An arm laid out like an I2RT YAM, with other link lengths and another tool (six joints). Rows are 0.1 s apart.
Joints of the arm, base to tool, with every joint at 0 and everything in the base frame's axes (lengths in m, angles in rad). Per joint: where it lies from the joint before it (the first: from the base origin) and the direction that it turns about. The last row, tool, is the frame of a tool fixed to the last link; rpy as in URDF.
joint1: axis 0 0 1 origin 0 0 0.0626
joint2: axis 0 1 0 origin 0.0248 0.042 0.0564
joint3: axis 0 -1 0 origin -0.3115 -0.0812 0
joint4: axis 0 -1 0 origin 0.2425 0.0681 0.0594
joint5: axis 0 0 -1 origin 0.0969 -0.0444 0.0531
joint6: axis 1 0 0 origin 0.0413 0 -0.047
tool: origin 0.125 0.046 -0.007 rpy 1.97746 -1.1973 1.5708
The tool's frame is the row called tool.
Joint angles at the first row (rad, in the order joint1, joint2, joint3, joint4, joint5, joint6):
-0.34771, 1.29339, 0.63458, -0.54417, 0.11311, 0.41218
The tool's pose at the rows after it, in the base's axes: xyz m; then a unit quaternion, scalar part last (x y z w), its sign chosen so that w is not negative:
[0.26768 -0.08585 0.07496 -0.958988 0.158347 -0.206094 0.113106]
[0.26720 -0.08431 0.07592 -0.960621 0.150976 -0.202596 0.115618]
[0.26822 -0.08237 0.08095 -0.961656 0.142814 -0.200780 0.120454]
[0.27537 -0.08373 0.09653 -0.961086 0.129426 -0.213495 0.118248]
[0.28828 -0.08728 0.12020 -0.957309 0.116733 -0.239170 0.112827]
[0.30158 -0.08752 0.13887 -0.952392 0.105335 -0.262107 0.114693]
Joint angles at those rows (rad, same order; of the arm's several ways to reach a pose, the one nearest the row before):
-0.34774, 1.29681, 0.64183, -0.55181, 0.11272, 0.40835
-0.34771, 1.29682, 0.64832, -0.56211, 0.10624, 0.39311
-0.34772, 1.29380, 0.66855, -0.58651, 0.09441, 0.37784
-0.34735, 1.27813, 0.71089, -0.61247, 0.08945, 0.35685
-0.34619, 1.26057, 0.77002, -0.63117, 0.08602, 0.34314
-0.34048, 1.25752, 0.81655, -0.63194, 0.07152, 0.33855

